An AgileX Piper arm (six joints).
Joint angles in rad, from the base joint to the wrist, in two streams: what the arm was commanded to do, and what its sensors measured. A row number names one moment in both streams.
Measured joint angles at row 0:
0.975, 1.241, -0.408, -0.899, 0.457, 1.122
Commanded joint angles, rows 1 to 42:
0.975, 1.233, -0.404, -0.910, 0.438, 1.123
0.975, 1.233, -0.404, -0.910, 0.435, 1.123
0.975, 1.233, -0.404, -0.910, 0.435, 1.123
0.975, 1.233, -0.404, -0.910, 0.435, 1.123
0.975, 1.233, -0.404, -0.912, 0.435, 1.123
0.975, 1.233, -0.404, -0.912, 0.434, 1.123
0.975, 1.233, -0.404, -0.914, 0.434, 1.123
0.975, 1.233, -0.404, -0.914, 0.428, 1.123
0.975, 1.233, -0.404, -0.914, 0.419, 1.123
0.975, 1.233, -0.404, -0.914, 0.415, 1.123
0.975, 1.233, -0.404, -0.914, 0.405, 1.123
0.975, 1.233, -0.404, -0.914, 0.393, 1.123
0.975, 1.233, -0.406, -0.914, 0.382, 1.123
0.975, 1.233, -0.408, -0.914, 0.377, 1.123
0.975, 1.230, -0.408, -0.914, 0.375, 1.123
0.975, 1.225, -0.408, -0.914, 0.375, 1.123
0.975, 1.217, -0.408, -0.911, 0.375, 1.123
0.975, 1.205, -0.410, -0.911, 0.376, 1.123
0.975, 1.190, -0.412, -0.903, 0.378, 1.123
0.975, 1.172, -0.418, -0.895, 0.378, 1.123
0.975, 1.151, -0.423, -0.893, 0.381, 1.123
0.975, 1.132, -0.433, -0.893, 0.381, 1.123
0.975, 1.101, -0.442, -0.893, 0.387, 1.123
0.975, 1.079, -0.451, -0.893, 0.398, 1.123
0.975, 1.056, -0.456, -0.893, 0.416, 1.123
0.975, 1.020, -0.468, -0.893, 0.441, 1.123
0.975, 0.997, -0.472, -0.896, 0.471, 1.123
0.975, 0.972, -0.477, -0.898, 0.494, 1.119
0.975, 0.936, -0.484, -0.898, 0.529, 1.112
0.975, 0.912, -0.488, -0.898, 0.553, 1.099
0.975, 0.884, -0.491, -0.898, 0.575, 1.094
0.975, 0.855, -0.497, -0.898, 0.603, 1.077
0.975, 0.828, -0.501, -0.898, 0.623, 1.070
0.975, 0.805, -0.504, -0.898, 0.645, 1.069
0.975, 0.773, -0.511, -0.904, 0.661, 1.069
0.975, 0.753, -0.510, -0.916, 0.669, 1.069
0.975, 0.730, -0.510, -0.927, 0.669, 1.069
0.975, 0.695, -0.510, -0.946, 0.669, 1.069
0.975, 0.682, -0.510, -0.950, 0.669, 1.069
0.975, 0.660, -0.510, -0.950, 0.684, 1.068
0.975, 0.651, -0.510, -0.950, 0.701, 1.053
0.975, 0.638, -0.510, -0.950, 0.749, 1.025
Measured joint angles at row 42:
0.975, 0.679, -0.505, -0.933, 0.670, 1.078
